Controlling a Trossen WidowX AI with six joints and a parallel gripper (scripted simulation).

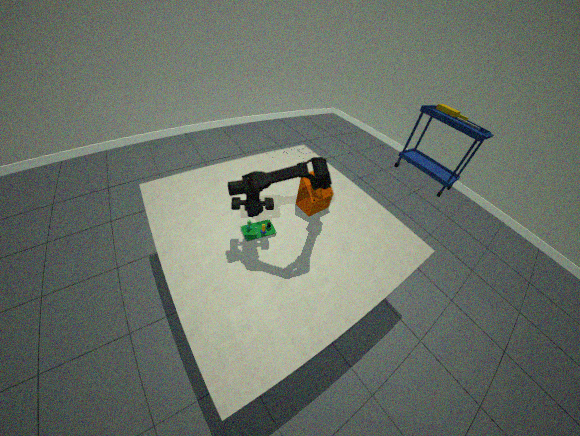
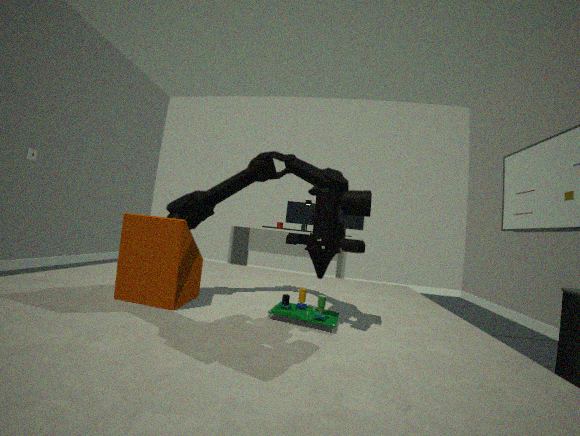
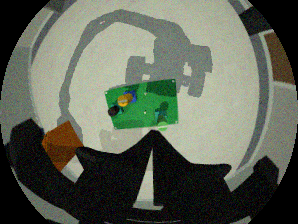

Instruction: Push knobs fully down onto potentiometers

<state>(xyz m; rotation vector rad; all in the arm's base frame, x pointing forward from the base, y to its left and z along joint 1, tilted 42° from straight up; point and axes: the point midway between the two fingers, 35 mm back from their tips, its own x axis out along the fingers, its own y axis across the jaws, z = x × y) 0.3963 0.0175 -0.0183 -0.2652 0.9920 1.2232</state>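
Right now my gripper tip is 50 mm above the green knob, 20 mm to the left of it and 10 mm short of it. From my gripper tip the other things lie so: yellow knob 50 mm to the left, 50 mm below, 40 mm behind.
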